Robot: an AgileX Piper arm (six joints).
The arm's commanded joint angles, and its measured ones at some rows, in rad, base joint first. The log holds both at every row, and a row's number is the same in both.
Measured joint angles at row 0:
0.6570 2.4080 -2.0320 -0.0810 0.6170 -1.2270
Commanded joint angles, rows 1 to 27:
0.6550 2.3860 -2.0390 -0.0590 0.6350 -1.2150
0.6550 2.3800 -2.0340 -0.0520 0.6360 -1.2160
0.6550 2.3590 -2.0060 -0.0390 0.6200 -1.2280
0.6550 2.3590 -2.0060 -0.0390 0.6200 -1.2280
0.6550 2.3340 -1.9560 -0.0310 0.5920 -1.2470
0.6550 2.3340 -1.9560 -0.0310 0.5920 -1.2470
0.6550 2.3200 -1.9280 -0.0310 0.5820 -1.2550
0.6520 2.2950 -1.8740 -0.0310 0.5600 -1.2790
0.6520 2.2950 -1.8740 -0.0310 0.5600 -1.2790
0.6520 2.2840 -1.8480 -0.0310 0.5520 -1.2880
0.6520 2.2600 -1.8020 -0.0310 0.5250 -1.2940
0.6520 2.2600 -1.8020 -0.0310 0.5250 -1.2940
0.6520 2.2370 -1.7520 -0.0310 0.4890 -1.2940
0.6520 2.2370 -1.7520 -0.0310 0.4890 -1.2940
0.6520 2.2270 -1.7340 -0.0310 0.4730 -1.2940
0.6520 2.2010 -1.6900 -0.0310 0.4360 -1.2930
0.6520 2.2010 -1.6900 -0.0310 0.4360 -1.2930
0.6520 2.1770 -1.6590 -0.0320 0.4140 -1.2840
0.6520 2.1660 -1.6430 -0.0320 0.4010 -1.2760
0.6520 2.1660 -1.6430 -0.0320 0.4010 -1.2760
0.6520 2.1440 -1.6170 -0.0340 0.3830 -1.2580
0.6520 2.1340 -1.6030 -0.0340 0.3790 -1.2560
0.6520 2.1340 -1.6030 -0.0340 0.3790 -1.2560
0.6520 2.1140 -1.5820 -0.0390 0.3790 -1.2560
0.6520 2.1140 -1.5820 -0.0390 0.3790 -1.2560
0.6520 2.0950 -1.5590 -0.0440 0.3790 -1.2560
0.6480 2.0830 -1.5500 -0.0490 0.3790 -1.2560
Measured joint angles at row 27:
0.6570 2.1170 -1.5760 -0.0340 0.3810 -1.2640
